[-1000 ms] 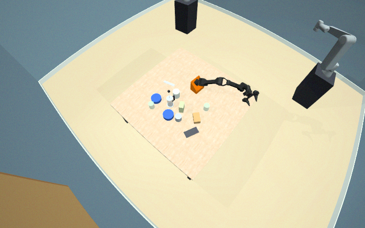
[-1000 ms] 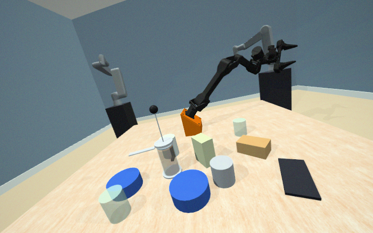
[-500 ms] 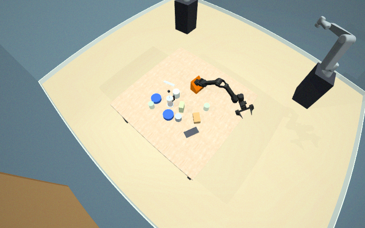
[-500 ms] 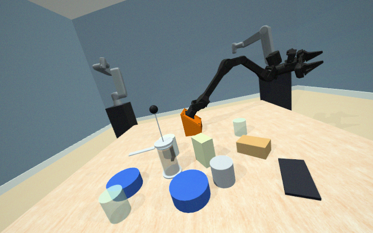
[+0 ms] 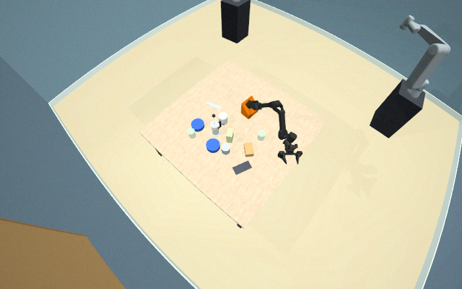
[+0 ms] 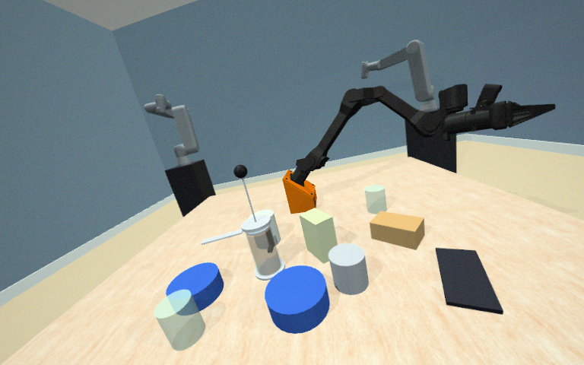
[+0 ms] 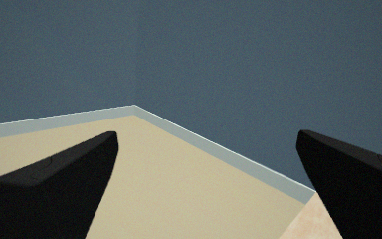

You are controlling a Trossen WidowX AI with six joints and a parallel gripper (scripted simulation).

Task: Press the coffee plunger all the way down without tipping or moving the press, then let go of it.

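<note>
The coffee press is 720 mm to the right of my gripper tip, 120 mm below it and 20 mm ahead of it. The rest, counted from my gripper tip: dark flat plate 330 mm to the right, 250 mm below, 160 mm ahead; then grey cylinder 530 mm to the right, 220 mm below, 120 mm ahead; then tan block 380 mm to the right, 230 mm below.
</note>
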